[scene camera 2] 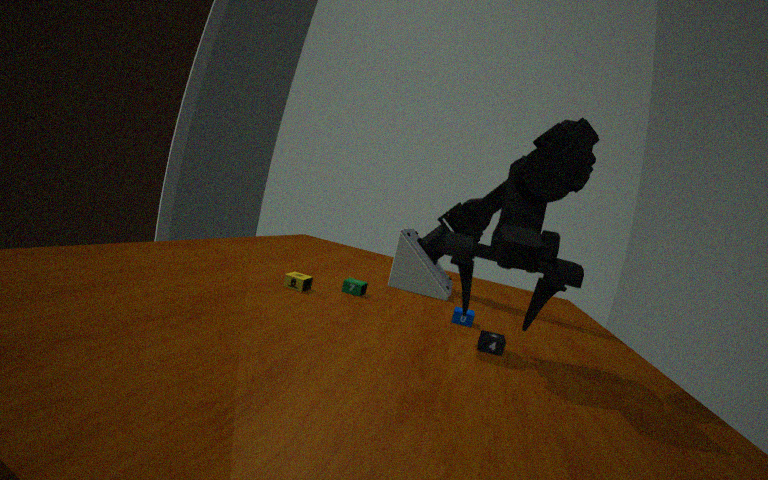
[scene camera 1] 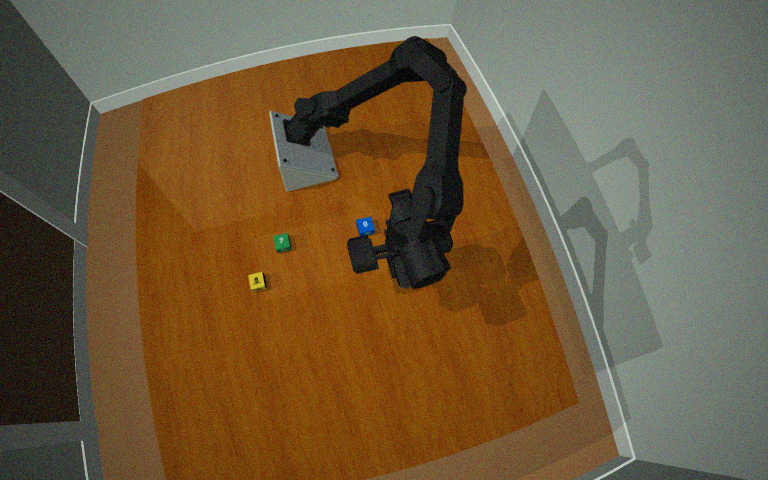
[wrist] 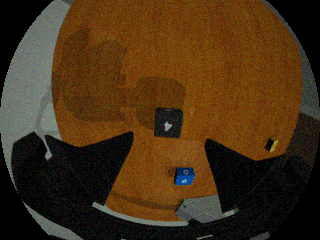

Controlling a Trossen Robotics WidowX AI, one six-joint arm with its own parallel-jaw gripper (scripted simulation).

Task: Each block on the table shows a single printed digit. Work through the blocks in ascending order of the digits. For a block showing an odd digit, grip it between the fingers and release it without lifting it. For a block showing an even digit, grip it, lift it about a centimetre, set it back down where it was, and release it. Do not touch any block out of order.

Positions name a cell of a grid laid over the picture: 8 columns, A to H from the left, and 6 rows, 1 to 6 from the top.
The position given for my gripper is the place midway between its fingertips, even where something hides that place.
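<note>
My gripper (scene camera 2: F5) (scene camera 1: E4) (wrist: E4) is open, and there's nothing held in it. I can see a black block (wrist: E4) too.
</note>
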